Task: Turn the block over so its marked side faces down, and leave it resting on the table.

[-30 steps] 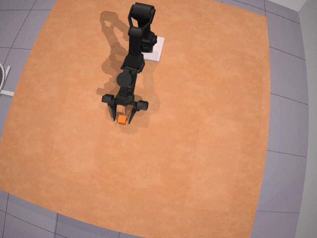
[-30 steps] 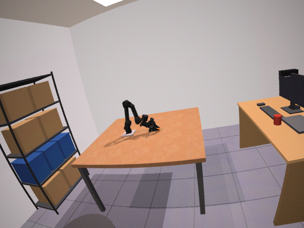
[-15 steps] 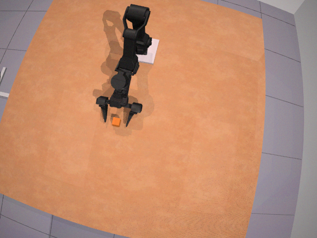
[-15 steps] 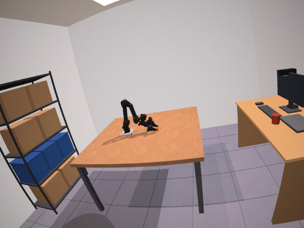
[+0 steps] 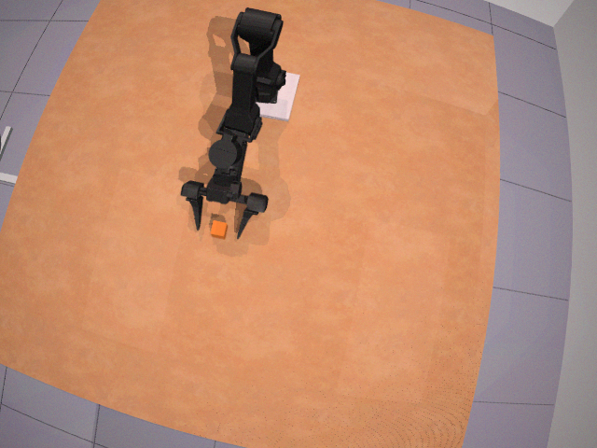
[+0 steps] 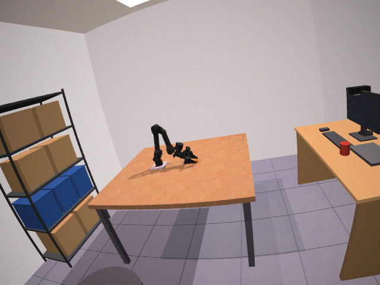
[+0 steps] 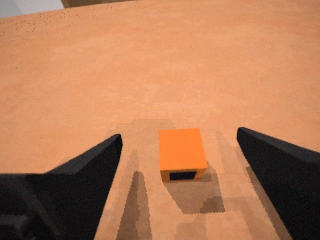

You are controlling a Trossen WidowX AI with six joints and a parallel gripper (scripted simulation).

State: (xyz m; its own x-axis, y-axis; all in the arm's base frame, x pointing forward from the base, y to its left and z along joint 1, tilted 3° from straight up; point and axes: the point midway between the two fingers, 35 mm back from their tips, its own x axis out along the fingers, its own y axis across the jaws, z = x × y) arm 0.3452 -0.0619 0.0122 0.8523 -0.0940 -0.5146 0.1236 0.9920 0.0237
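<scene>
Now: gripper tip 2 cm past the orange block and 1 cm above it.
</scene>
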